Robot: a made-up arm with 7 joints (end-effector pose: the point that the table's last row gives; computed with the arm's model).
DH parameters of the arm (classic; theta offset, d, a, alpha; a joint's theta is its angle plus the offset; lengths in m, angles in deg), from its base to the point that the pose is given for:
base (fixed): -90 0.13 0 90
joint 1: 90 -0.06 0.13 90
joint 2: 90 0.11 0.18 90
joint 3: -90 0.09 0.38 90
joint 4: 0 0.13 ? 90
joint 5: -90 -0.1 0.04 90
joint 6: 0 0.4 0 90
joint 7: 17.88 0 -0.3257 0
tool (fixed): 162.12 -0.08 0 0
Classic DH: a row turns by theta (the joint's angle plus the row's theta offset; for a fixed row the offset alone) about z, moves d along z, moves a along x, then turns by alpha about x.
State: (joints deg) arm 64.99 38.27 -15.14 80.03 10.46 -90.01 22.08
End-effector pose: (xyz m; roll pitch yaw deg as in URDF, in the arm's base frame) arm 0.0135 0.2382 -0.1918 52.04 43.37 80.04
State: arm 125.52 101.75 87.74 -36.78 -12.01 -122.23 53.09
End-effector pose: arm 0.0253 -0.3074 0.4801 161.79 -26.50 11.71
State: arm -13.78 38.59 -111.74 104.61 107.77 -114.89 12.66
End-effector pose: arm -0.0883 -0.3822 0.6928 -99.90 -38.78 -80.34
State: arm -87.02 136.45 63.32 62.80 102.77 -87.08 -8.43
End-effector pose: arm 0.5504 0.6481 0.1363 112.60 -13.90 15.45
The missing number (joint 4, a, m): 0.09
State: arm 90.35 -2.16 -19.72 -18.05 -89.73 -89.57 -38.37
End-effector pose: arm 0.5788 0.0145 0.1863 -174.41 -26.11 -58.07
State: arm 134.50 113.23 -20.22 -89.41 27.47 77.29 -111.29
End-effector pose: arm -0.4702 -0.4720 0.0877 -91.19 -46.03 -134.62
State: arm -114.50 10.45 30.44 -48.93 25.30 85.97 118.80
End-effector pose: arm -0.1733 -0.1807 0.1779 -87.82 -40.62 60.34
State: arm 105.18 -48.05 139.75 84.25 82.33 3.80 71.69
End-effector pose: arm -0.0958 0.6807 0.3178 -161.06 48.69 159.67
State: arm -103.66 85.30 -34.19 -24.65 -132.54 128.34 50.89
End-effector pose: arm -0.1717 -0.5390 0.2506 157.34 8.36 147.18
